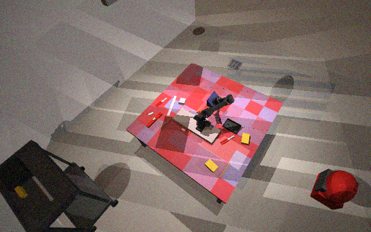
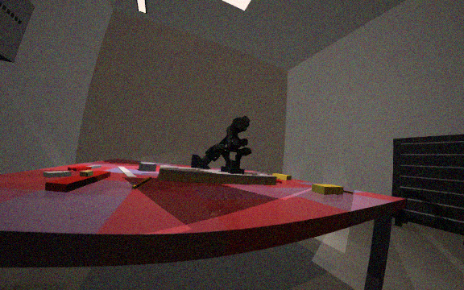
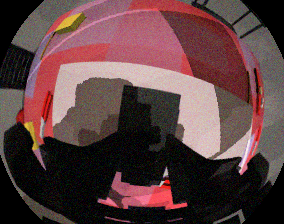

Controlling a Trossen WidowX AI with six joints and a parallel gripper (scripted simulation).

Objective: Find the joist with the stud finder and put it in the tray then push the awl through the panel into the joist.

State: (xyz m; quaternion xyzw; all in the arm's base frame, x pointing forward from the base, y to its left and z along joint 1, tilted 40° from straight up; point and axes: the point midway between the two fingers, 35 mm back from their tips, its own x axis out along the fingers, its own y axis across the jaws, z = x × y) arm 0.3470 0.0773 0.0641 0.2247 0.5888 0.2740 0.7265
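Now: gripper tip 240 mm past the black tray, 230 mm to the right of it and 50 mm above it. The rest, counted from my gripper tip: stud finder: 20 mm behind, 20 mm above; white ruler: 10 mm behind, 480 mm to the right, 60 mm below; grey block: 130 mm behind, 410 mm to the right, 50 mm below.
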